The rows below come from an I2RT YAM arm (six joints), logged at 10 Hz.
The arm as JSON. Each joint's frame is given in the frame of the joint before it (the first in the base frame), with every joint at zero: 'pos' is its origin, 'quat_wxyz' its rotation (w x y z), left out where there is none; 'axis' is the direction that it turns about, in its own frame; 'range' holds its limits. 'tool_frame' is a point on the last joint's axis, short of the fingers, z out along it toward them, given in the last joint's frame.
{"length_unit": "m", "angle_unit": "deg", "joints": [
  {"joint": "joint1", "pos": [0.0, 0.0, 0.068], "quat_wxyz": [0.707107, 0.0, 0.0, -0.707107], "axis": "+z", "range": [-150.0, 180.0]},
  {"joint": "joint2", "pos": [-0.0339, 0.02, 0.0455], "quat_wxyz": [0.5, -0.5, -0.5, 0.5], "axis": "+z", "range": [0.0, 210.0]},
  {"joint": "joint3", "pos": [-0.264, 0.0, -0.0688], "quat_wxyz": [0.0, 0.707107, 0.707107, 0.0], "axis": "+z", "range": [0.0, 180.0]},
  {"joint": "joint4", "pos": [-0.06, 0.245, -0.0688], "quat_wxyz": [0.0, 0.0, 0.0, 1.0], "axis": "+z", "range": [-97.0, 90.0]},
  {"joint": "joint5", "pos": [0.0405, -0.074, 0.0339], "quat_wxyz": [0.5, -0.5, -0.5, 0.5], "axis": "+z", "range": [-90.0, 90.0]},
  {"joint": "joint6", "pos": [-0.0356, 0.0, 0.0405], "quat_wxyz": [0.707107, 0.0, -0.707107, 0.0], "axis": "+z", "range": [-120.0, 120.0]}
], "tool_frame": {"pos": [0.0, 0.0, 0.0]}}
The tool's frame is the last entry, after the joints.
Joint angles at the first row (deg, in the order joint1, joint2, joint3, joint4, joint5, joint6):
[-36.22 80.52 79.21 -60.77 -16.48 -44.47]
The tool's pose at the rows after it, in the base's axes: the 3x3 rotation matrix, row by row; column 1 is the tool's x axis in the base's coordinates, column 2 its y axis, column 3 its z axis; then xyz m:
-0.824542 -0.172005 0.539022; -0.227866 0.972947 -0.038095; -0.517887 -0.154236 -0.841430; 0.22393 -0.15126 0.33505
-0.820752 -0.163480 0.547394; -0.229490 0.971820 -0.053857; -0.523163 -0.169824 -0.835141; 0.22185 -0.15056 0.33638
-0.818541 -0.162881 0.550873; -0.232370 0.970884 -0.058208; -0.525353 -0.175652 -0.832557; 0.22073 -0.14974 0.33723
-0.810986 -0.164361 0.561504; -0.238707 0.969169 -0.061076; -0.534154 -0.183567 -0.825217; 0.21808 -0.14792 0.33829
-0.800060 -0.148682 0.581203; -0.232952 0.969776 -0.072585; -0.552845 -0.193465 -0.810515; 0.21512 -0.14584 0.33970
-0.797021 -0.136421 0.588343; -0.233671 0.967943 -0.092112; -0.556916 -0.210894 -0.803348; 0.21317 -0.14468 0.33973
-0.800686 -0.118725 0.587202; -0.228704 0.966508 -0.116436; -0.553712 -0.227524 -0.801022; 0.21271 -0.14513 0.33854
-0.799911 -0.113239 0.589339; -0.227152 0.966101 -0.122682; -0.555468 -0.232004 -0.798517; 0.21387 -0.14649 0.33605
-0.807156 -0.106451 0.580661; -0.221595 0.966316 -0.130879; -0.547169 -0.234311 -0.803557; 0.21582 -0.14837 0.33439
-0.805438 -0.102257 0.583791; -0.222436 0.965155 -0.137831; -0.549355 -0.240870 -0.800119; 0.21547 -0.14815 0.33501
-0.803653 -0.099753 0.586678; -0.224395 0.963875 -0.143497; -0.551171 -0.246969 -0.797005; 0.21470 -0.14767 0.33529
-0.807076 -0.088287 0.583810; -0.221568 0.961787 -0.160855; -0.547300 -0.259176 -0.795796; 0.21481 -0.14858 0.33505
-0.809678 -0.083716 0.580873; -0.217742 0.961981 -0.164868; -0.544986 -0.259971 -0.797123; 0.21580 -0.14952 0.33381
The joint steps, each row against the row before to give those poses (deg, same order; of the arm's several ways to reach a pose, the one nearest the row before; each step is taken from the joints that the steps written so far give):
[0.01 -0.85 -0.29 0.05 -0.24 0.00]
[-0.09 -0.78 -0.51 0.73 0.42 0.13]
[0.01 -0.39 -0.19 0.15 0.09 -0.05]
[-0.05 -0.92 -0.63 0.46 -0.26 -0.17]
[-0.04 -1.31 -1.04 1.33 -0.17 0.85]
[0.04 -0.91 -0.91 1.10 0.71 0.33]
[0.02 -0.39 -0.70 1.07 1.22 0.47]
[-0.06 0.11 -0.58 1.02 0.18 0.14]
[0.01 0.58 0.13 0.19 0.71 0.19]
[0.03 -0.23 -0.13 0.34 0.23 0.09]
[0.00 -0.32 -0.26 0.32 0.17 0.01]
[-0.02 -0.05 -0.18 0.55 0.91 0.19]
[0.00 0.24 -0.09 0.29 0.29 0.18]

